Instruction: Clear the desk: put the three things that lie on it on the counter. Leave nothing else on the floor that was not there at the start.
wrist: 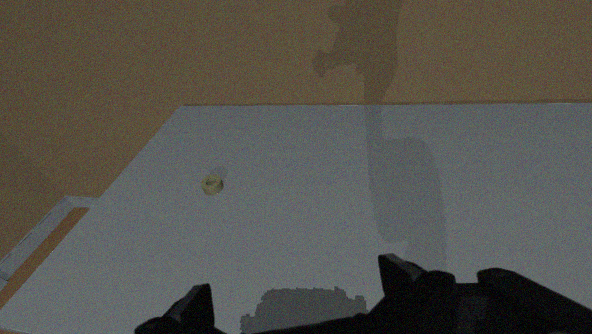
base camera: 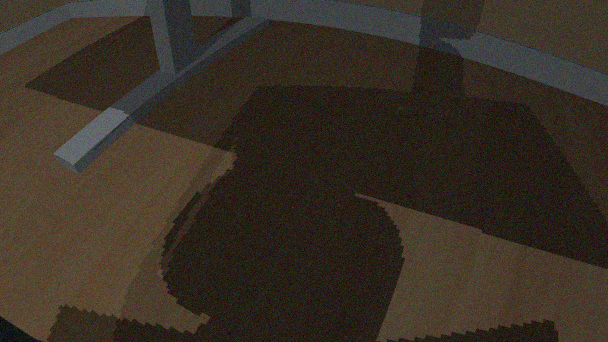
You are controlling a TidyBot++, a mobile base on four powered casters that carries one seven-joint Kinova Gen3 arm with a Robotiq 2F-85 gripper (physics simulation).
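Places are measured from the arm's base along level axes (x ahead, y left, z up), in centimetres.
Pixels of known places: gripper, between the fingertips: [wrist: 297, 288].
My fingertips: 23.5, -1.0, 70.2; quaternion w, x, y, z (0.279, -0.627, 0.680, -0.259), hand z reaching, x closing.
For each thing: its top centre in the pictures, then the offset to it from my fingertips, as dx, dy, dz. "pt": a spot on its surface instead. Level surfaces: height alone.
- small round yellowish thing, centre of its top: [wrist: 210, 181] +48.9, +17.1, -35.4
- grey desk, height of its surface: dz -37.9
- desk leg, a spot on its surface: [base camera: 172, 40] pt +52.5, +31.1, -99.3
A small round yellowish thing [wrist: 212, 185] with a dark hollow in its top lies on the grey desk [wrist: 300, 200], left of the middle in the wrist view. My gripper [wrist: 297, 288] is open, with nothing between its fingers. It hangs above the desk, nearer to the camera and to the right of the yellowish thing. Other things from the desk and the counter do not show in these views.
In the base camera view a desk leg [base camera: 172, 40] stands on a long grey foot [base camera: 95, 137] at the upper left. A pale baseboard [base camera: 340, 17] runs along the wall behind. In the wrist view the wall [wrist: 225, 50] rises behind the desk's far edge. Dark shadows cover much of the floor.
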